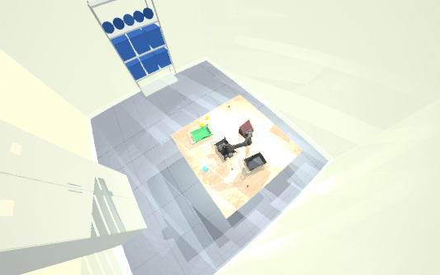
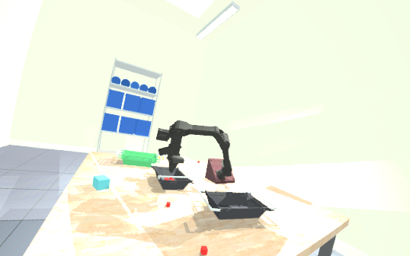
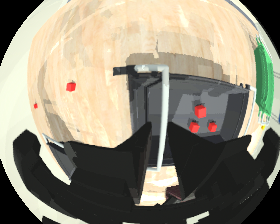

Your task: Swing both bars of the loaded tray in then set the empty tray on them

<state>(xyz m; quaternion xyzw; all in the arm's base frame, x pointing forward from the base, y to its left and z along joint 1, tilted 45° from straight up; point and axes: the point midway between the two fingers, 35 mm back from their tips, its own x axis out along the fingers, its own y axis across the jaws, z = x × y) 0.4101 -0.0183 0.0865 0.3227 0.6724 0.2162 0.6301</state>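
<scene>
Right now the dark tray is 30 cm to the left of my gripper tip, 19 cm behind it and 5 cm below it. Round my gripper tip: cyan cube: 31 cm ahead, 7 cm below, 5 cm to the right.
</scene>
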